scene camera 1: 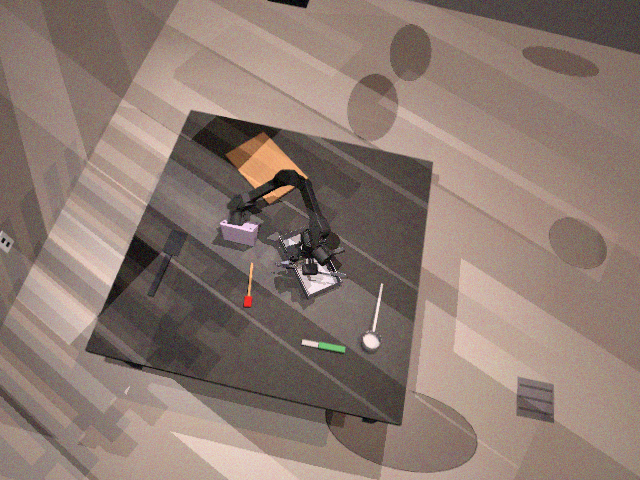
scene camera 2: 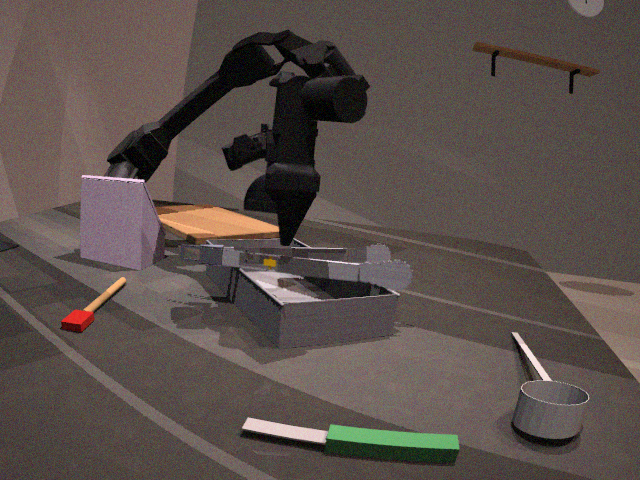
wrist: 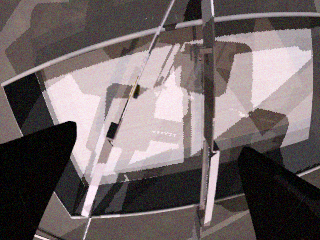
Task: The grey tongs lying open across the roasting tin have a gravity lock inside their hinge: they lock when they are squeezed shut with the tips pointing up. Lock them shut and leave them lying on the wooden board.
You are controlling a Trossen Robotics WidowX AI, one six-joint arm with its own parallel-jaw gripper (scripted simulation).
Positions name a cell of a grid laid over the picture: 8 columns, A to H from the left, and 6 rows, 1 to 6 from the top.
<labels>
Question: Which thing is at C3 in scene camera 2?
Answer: A wooden board.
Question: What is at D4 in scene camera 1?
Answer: A grey roasting tin.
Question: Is my gripper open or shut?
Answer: Open.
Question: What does my gripper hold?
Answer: Nothing.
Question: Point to a grey roasting tin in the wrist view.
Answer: D5
</labels>
